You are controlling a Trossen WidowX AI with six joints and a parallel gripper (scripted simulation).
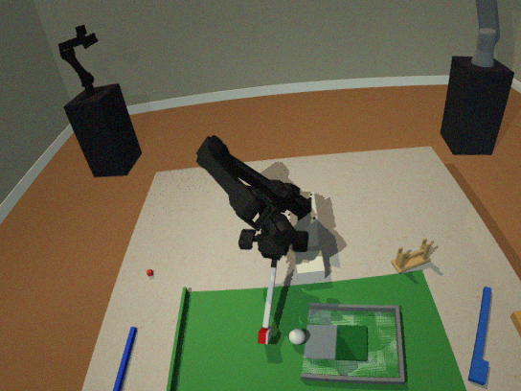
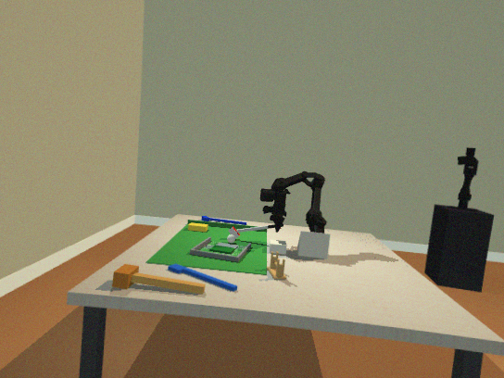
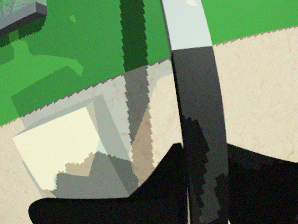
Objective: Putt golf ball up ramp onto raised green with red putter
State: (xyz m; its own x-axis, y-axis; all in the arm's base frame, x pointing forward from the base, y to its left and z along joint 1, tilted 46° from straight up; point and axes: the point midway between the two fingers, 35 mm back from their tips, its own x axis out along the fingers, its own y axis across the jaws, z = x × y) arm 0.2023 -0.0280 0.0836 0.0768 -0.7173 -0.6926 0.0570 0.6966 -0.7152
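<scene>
Right now the red putter is 120 mm ahead of my gripper tip. Round my gripper tip: green mat: 280 mm ahead, 110 mm to the left, 70 mm below; then wooden stand: 40 mm behind, 420 mm to the left, 40 mm below; then white golf ball: 220 mm ahead, 70 mm to the left, 50 mm below.
</scene>
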